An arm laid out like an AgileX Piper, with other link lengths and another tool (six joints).
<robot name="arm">
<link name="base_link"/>
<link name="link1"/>
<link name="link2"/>
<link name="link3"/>
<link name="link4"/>
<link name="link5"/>
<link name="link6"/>
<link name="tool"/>
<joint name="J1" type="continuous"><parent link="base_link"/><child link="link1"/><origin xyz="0 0 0.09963"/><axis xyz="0 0 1"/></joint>
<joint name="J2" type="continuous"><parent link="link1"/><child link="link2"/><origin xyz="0 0 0" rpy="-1.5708 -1.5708 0"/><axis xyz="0 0 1"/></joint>
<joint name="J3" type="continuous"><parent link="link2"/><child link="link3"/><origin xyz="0.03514 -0.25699 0" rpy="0 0 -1.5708"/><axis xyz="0 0 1"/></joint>
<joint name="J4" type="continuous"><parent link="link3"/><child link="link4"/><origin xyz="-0.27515 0.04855 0" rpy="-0.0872 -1.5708 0"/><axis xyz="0 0 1"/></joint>
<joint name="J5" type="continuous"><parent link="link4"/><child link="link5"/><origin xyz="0 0 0" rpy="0 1.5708 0"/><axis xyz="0 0 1"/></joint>
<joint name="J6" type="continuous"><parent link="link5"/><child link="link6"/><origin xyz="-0.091 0 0" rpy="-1.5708 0 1.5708"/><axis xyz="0 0 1"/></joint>
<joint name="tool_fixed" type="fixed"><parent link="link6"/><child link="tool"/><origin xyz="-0.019 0.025 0.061" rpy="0.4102 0 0.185"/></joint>
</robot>
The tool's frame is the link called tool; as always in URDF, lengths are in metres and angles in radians. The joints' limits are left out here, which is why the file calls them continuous.
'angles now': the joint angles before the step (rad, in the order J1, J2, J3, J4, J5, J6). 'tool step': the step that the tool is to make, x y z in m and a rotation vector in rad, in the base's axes. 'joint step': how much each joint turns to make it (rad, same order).
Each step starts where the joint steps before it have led.
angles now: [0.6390 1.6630 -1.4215 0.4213 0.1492 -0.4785]
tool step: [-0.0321 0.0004 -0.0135 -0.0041 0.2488 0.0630]
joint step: [0.0001 -0.0446 -0.0002 0.0295 0.2584 0.1103]
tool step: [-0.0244 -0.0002 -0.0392 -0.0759 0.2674 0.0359]
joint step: [0.0001 0.0316 0.0002 -0.0042 0.2265 0.1121]
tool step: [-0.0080 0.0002 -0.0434 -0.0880 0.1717 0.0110]
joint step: [-0.0001 0.0797 -0.0003 -0.0101 0.1074 0.0509]
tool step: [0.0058 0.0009 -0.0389 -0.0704 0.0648 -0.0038]
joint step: [-0.0001 0.0914 -0.0037 -0.0273 0.0023 0.0150]
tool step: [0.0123 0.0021 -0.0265 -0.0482 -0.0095 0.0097]
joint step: [0.0001 0.0779 -0.0183 -0.0343 -0.0378 -0.0143]
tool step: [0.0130 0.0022 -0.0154 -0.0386 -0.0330 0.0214]
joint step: [-0.0001 0.0604 -0.0319 -0.0404 -0.0297 -0.0189]
